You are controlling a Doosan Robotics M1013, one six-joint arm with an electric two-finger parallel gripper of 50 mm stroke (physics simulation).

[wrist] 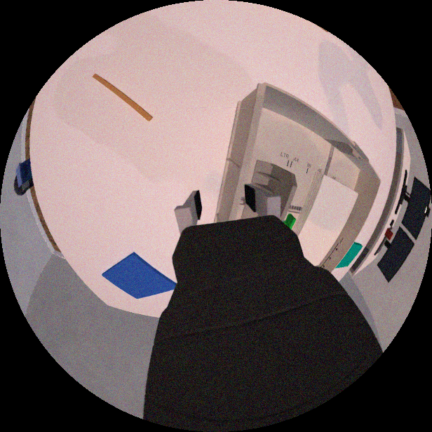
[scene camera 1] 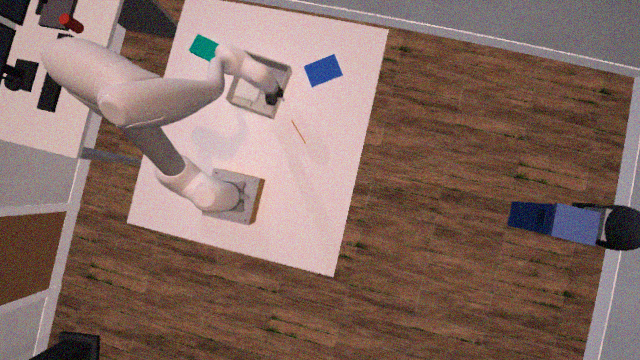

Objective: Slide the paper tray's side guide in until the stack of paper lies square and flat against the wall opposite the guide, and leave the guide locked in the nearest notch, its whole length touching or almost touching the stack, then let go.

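Frame: origin at the arm's base, x ahead, y left, z up, level; metres.
Where they show: gripper, fingertip midpoint: (scene camera 1: 279,99).
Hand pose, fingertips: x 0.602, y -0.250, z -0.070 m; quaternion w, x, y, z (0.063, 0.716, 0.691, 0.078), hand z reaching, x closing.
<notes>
Each offset is from my fingertips to the centre of the thing. "spot": to the spot under its first point.
The paper tray {spot: dx +0.215, dy +0.034, dz +0.031 m} (scene camera 1: 274,63) (wrist: 245,130) lies on the white table top. A white paper stack {dx +0.111, dy +0.194, dz -0.015 m} (scene camera 1: 245,92) (wrist: 331,207) lies inside, near the wall on its right in the wrist view; whether it touches that wall I cannot tell. The side guide (wrist: 312,200) shows as a thin pale upright strip along the stack's left edge, partly hidden by my gripper body. A stepped grey block (wrist: 276,172) and a green piece (wrist: 290,221) are left of it. My gripper (scene camera 1: 274,95) (wrist: 222,195) is open and empty near the tray's left wall, one finger outside and one over the inside.
A blue rectangle {spot: dx +0.212, dy -0.265, dz -0.037 m} (scene camera 1: 323,70) (wrist: 137,277) and a teal rectangle {spot: dx +0.363, dy +0.534, dz -0.027 m} (scene camera 1: 203,47) (wrist: 350,255) lie on opposite sides of the tray. A thin orange strip {dx -0.185, dy -0.120, dz -0.041 m} (scene camera 1: 298,131) (wrist: 122,97) lies on the table top. The arm's base plate (scene camera 1: 244,212) stands farther down in the scene view.
</notes>
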